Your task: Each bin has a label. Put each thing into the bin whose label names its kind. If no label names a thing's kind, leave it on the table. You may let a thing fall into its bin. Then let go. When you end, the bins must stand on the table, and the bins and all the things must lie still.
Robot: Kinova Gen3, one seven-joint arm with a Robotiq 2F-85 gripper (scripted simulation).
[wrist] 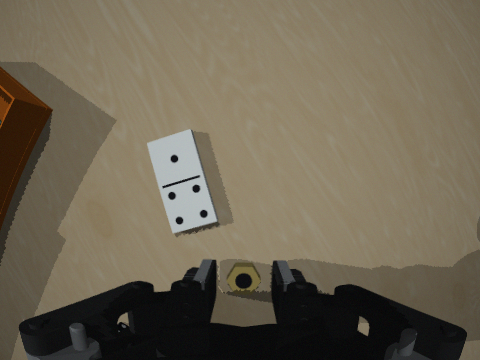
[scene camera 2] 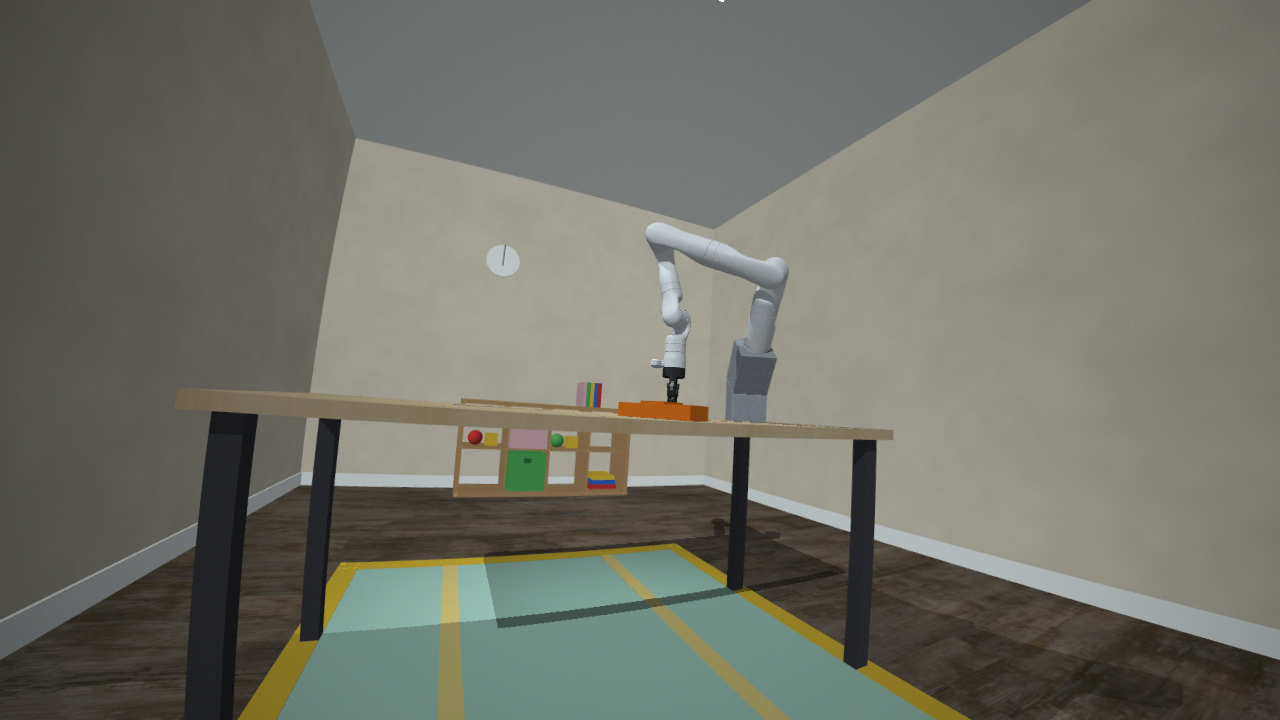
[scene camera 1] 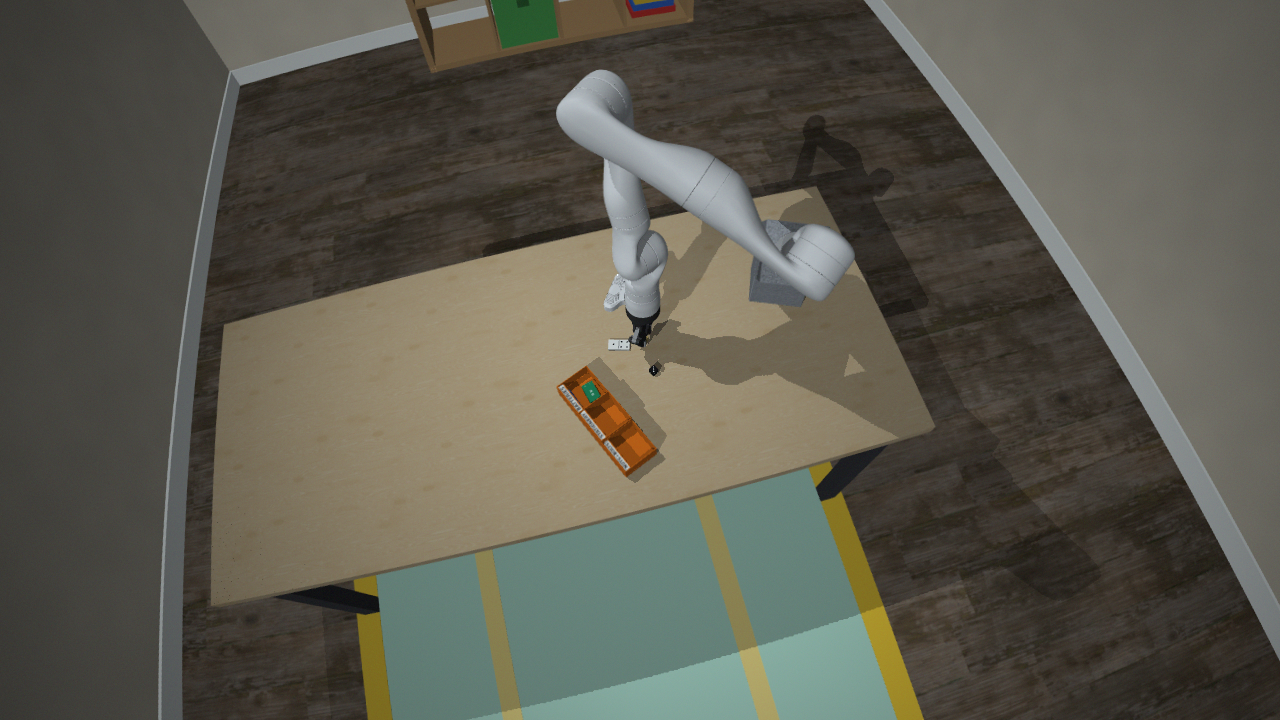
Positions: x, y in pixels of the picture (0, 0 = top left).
Scene:
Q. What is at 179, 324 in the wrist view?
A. The gripper.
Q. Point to a brass hex nut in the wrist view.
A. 243, 278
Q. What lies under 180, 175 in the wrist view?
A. A white domino.

